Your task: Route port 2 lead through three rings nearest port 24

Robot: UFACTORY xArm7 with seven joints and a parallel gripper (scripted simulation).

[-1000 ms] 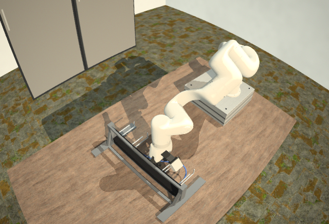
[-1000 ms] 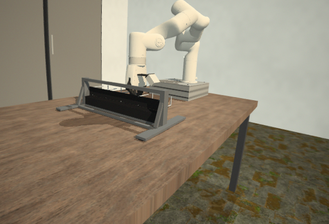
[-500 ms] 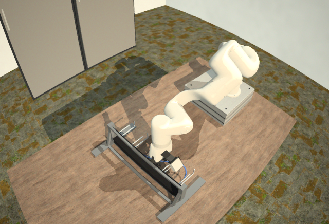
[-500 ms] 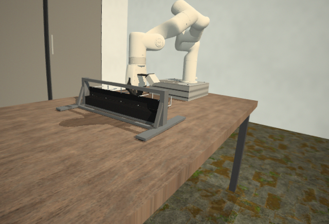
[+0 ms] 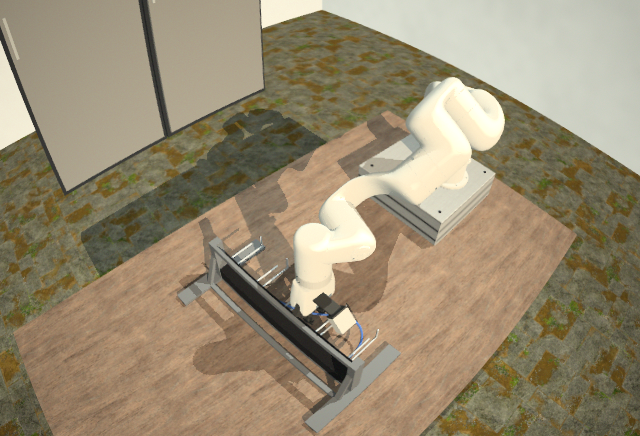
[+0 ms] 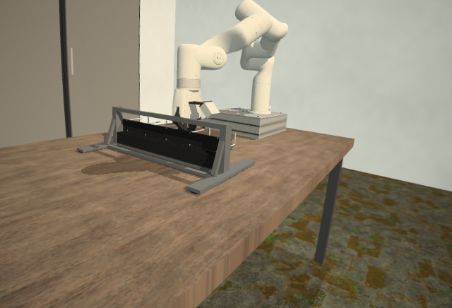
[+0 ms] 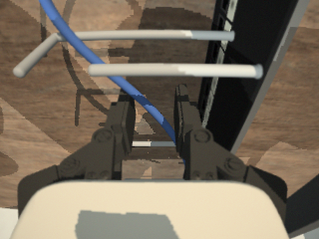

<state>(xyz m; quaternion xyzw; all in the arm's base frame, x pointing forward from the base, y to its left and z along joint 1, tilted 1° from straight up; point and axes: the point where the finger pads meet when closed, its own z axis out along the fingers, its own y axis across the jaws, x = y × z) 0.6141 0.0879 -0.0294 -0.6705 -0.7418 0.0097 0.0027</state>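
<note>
My hand is 7 cm short of the grey rack, 4 cm to the left of it and 1 cm above it.
</note>
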